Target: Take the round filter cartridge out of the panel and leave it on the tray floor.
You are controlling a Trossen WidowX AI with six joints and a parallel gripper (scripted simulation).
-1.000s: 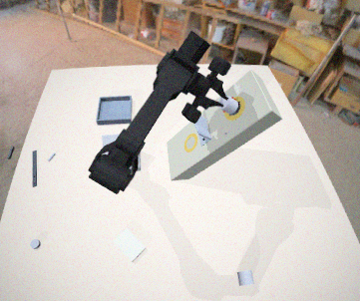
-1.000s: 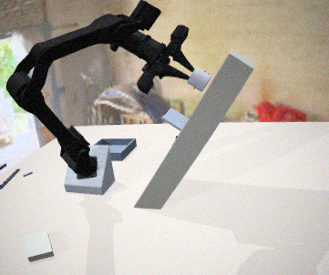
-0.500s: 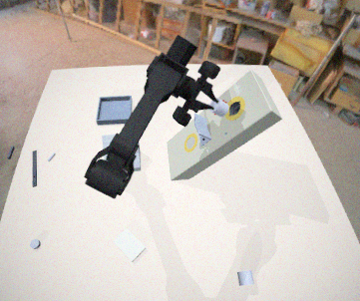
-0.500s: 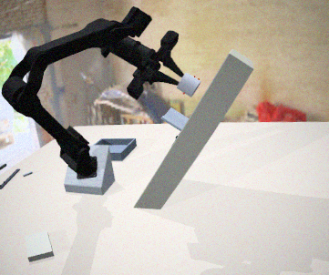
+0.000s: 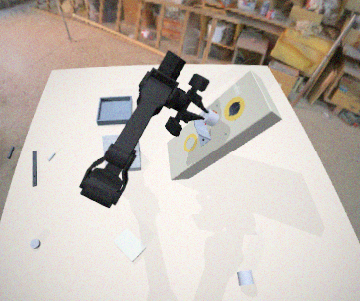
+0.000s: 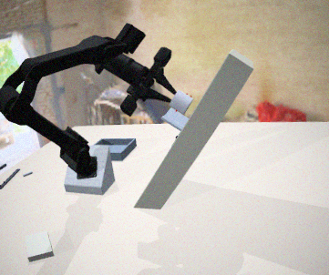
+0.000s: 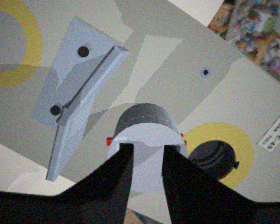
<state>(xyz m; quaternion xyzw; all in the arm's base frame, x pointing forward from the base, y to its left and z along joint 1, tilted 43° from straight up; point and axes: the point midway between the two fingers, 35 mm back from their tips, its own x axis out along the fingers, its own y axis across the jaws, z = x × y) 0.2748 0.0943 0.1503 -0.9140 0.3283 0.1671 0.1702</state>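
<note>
Now: gripper tip 1 cm short of the round filter cartridge and 1 cm above it. From my gripper tip the other things lie so: small disc: 62 cm behind, 21 cm to the right, 24 cm below; then pale square: 31 cm behind, 27 cm to the right, 24 cm below; then tray: 29 cm behind, 32 cm to the left, 24 cm below.
</note>
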